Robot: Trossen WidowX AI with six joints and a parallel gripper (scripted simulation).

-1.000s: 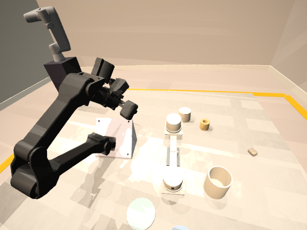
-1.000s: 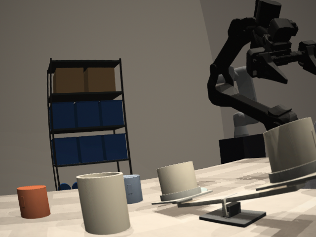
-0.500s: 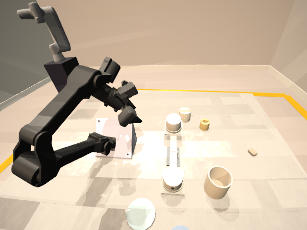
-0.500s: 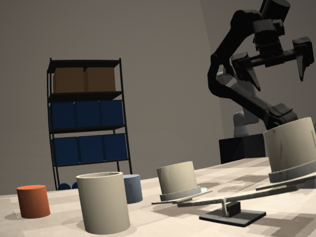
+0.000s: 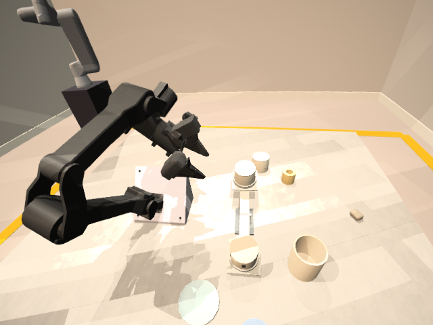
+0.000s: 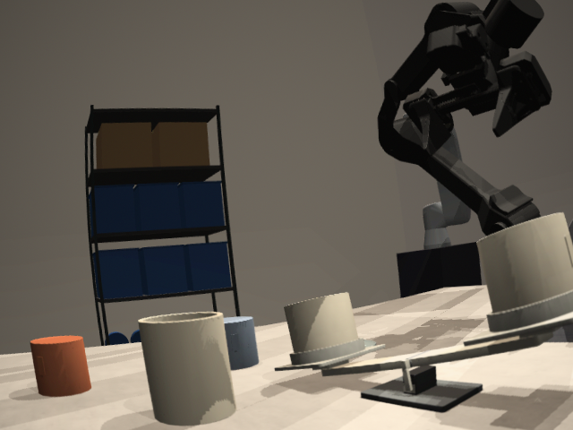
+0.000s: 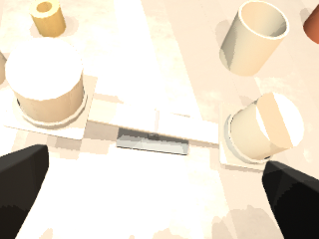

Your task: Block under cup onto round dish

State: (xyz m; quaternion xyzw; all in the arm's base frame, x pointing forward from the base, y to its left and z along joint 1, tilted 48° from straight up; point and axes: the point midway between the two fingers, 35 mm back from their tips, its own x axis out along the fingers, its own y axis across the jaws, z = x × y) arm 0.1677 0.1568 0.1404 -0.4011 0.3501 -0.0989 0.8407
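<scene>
Right now the pale green block is 11 cm ahead of my gripper tip, 13 cm to the right of it and 19 cm below it. Round my gripper tip: blue cylinder 15 cm ahead, 29 cm to the right, 20 cm below; balance 10 cm ahead, 19 cm below; round dish 1 cm ahead, 25 cm to the right, 23 cm below.
</scene>
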